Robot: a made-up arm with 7 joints.
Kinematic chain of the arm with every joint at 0, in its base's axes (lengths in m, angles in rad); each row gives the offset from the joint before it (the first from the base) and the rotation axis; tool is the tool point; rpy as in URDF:
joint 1: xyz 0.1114 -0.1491 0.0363 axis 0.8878 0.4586 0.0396
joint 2: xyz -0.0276 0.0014 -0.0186 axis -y
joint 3: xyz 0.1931 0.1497 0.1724 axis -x
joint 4: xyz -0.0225 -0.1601 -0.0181 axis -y
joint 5: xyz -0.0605 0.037 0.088 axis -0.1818 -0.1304 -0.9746
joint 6: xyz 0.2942 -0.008 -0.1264 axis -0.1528 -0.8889 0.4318
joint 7: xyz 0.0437 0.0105 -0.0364 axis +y
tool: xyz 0.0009 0.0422 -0.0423 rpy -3.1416 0 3.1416
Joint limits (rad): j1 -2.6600..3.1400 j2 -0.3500..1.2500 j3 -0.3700..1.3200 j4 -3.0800..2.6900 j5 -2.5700..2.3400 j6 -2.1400..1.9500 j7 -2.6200..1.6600
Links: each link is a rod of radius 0.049 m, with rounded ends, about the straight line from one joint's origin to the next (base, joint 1, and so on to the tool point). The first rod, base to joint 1, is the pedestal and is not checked.
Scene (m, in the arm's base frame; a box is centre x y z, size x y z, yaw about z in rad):
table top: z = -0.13
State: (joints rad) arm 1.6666 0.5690 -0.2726 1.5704 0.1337 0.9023 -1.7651
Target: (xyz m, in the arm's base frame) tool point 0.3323 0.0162 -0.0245
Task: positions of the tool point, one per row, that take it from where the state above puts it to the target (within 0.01 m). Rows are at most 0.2 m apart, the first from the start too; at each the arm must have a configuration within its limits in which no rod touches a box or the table.
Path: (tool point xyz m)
1: 0.2932 -0.5559 0.1759
2: 0.3359 -0.4645 0.3021
3: 0.3604 -0.3223 0.3681
4: 0.3657 -0.1666 0.3570
5: 0.3566 -0.0381 0.2713
6: 0.3420 0.0291 0.1323
7: 0.3323 0.0162 -0.0245

